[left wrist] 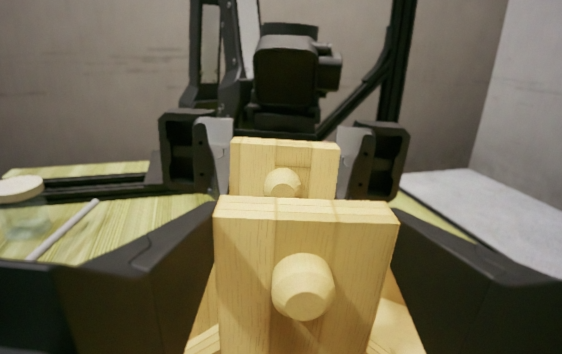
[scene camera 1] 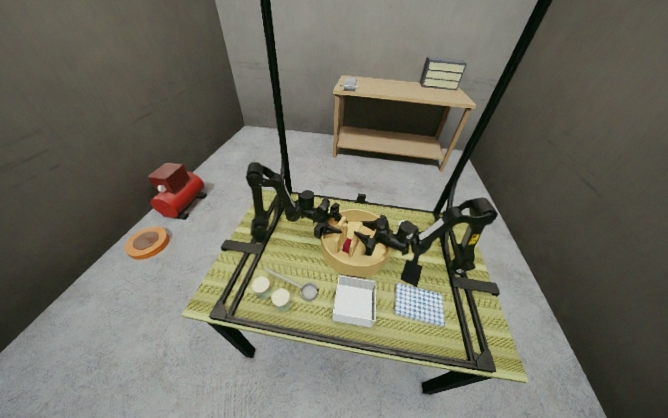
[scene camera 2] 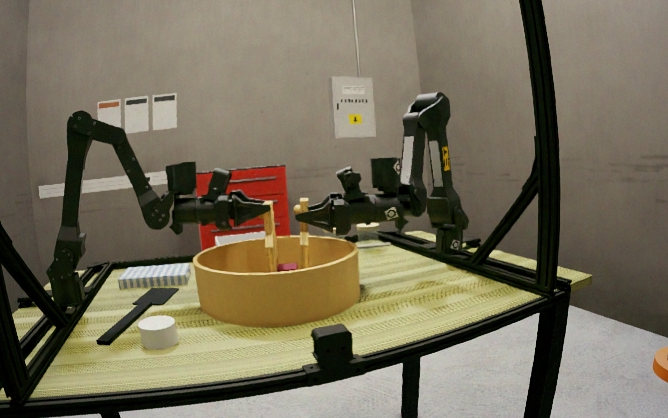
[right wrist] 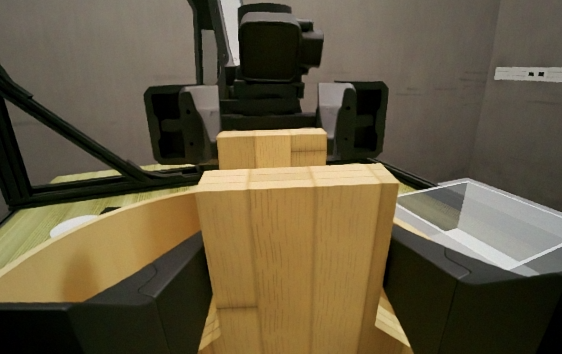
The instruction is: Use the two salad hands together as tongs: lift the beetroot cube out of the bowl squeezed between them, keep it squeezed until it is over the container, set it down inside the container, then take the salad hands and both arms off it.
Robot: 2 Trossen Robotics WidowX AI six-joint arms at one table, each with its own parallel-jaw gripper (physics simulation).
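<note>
The left gripper is shut on the upper end of one upright wooden salad hand. The right gripper is shut on the other upright salad hand. Both hands reach down into the round wooden bowl. The dark red beetroot cube is low in the bowl between the hands; the rim partly hides it in scene camera 2, and firm contact cannot be told. The white container stands beside the bowl.
A black spatula and checked cloth lie at the left arm's side. A ladle and two lidded jars lie left of the container in scene camera 1. A white round piece stands near the bowl.
</note>
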